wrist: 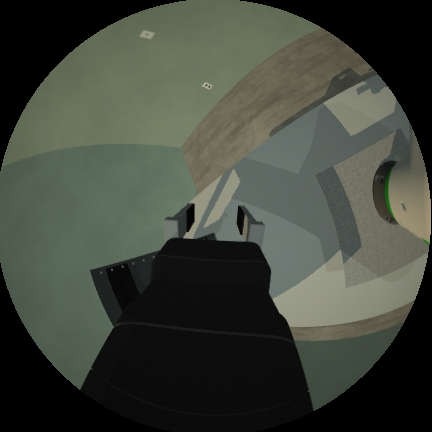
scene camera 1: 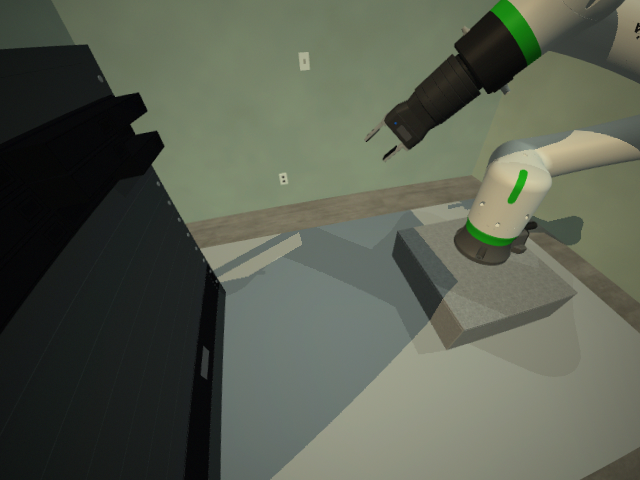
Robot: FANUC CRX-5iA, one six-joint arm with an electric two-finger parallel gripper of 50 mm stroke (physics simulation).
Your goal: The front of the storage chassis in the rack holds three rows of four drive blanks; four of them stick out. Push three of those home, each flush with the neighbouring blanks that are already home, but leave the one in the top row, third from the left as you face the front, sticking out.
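Where they show: gripper, fingertip midpoint: [wrist: 215, 212] [scene camera 1: 375, 149]; arm's base, origin of the base link: [wrist: 393, 192] [scene camera 1: 480, 245].
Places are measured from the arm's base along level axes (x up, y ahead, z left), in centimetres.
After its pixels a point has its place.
Note:
The rack [scene camera 1: 155, 289] {x 19.7, y 74.6, z 12.2 cm} [wrist: 102, 287] {x 47.7, y 75.5, z -1.2 cm} is a tall dark cabinet, at the left in the scene view and at the lower left in the wrist view. Two dark blocky parts, an upper one [scene camera 1: 135, 105] {x 42.6, y 70.6, z -2.4 cm} and a lower one [scene camera 1: 150, 147] {x 37.1, y 70.4, z -0.5 cm}, jut out from its front side in the scene view. The single drive blanks and their rows cannot be told apart in the dark, and the wrist view does not show them. My gripper [scene camera 1: 374, 149] {x 27.7, y 31.5, z -9.7 cm} [wrist: 215, 212] {x 27.7, y 31.5, z -9.7 cm} is open and empty. It hangs in the air to the right of the rack, well apart from it.
The robot's base stands on a grey stone-like block [scene camera 1: 516, 304] {x 0.1, y 4.1, z 18.8 cm} [wrist: 350, 200] {x 0.0, y 14.0, z -2.6 cm} to the right. A green wall with a switch plate [scene camera 1: 303, 60] [wrist: 147, 34] and a socket [scene camera 1: 283, 178] [wrist: 207, 86] stands behind.

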